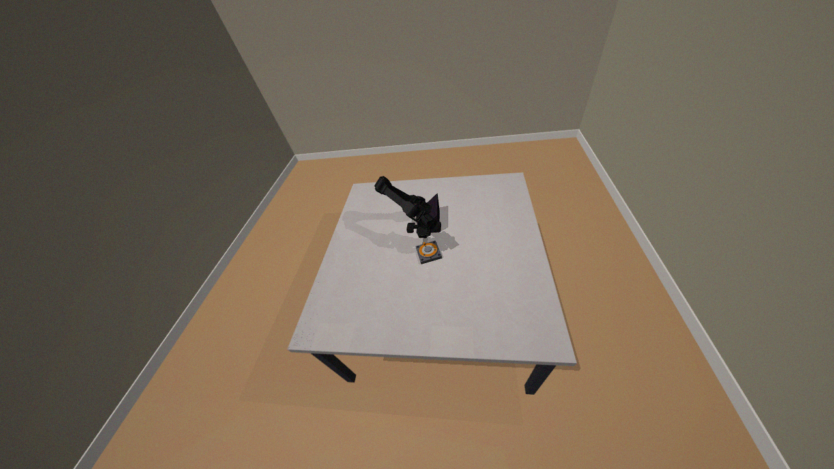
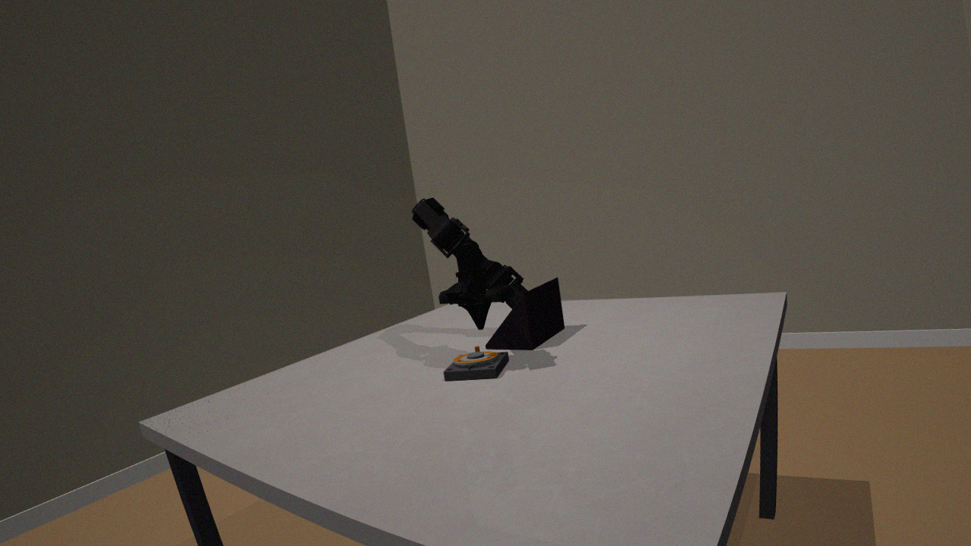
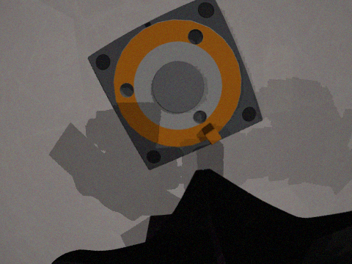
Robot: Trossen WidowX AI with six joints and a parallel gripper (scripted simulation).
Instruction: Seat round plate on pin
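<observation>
The base lies 50 mm ahead of my gripper tip, 20 mm to the left of it and 60 mm below it.
</observation>
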